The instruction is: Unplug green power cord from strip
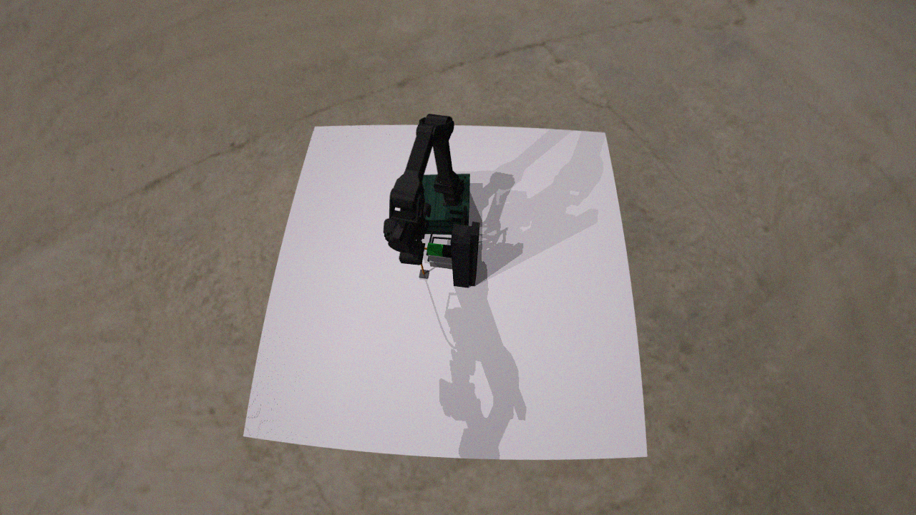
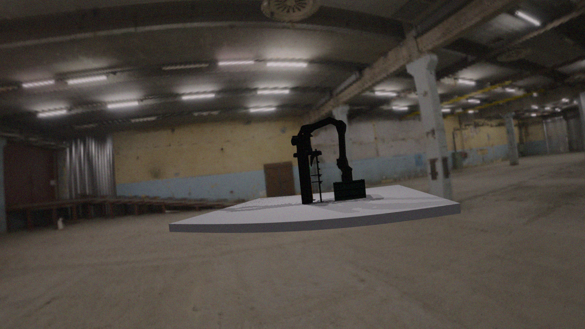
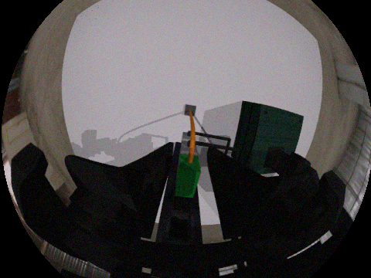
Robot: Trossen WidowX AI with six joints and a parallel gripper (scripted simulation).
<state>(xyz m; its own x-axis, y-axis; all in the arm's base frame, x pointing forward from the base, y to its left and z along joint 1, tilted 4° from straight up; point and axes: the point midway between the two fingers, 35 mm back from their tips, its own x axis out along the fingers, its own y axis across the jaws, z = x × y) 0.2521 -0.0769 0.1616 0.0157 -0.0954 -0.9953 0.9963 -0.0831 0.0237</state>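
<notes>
Now: the green plug 70 mm to the left of my gripper tip and 10 mm below it.
</notes>
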